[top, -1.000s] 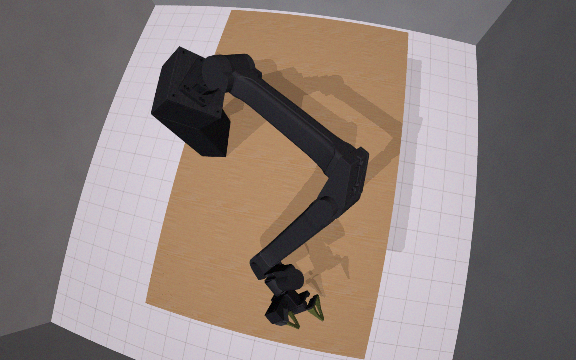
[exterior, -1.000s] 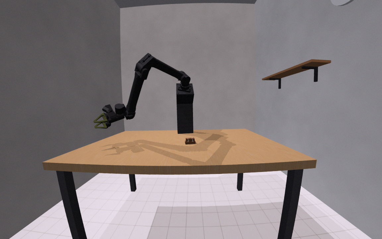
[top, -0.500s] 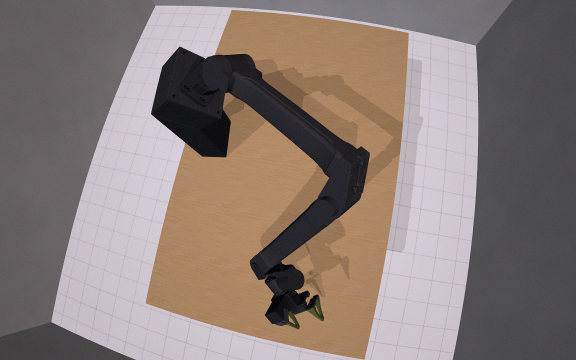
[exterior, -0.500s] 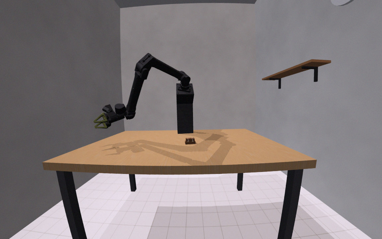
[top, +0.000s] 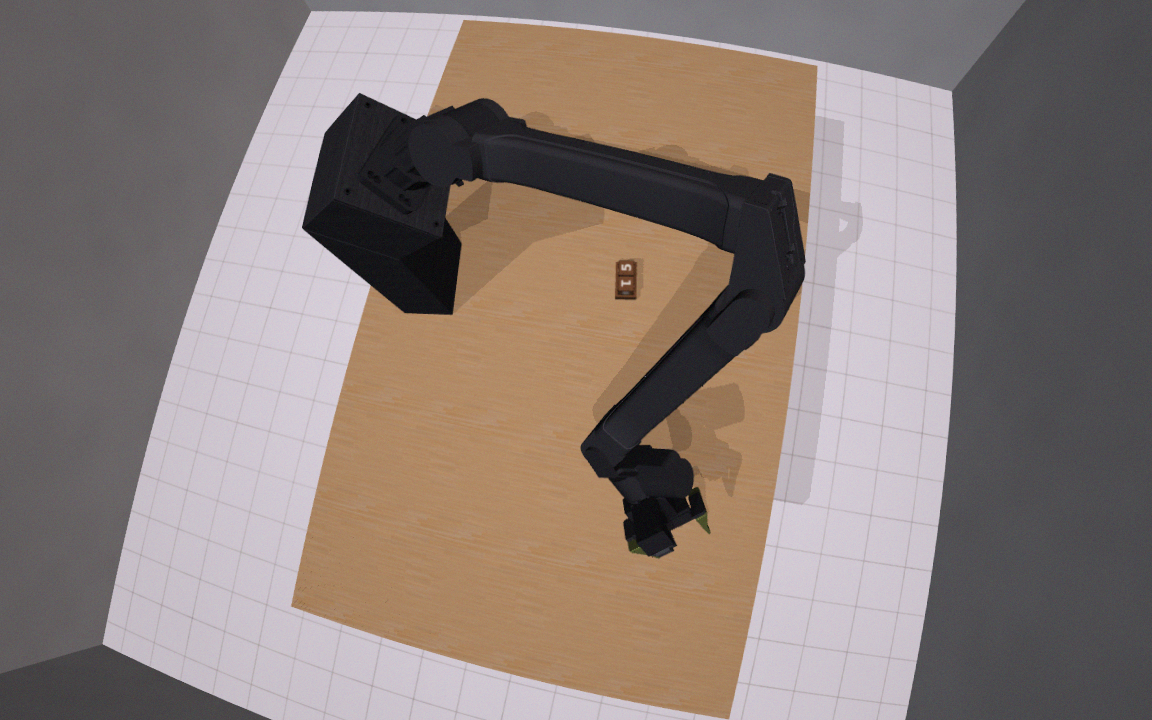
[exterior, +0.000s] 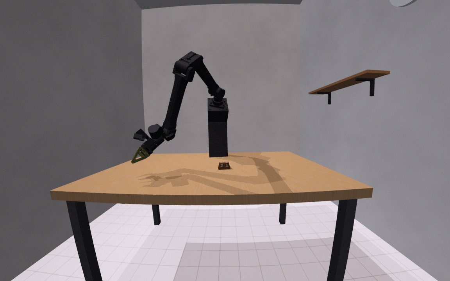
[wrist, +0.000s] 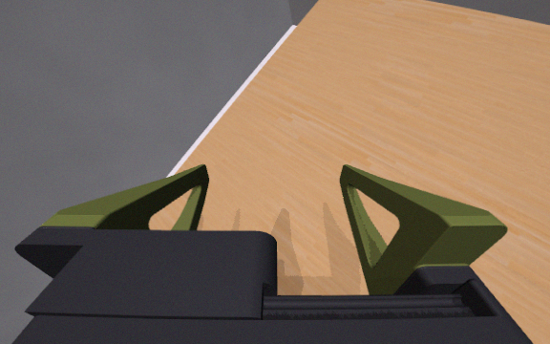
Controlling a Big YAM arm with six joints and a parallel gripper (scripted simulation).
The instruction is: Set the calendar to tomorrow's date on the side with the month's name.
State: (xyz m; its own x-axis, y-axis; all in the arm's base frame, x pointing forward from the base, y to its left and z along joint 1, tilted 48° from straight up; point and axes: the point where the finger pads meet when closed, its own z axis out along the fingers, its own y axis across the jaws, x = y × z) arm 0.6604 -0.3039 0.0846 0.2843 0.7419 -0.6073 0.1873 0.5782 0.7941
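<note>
Right now the cube is 38 cm to the left of my hand, 31 cm behind it and 7 cm below it. Also, from my hand: brown calendar tray: 39 cm to the left, 31 cm behind, 9 cm below.
</note>
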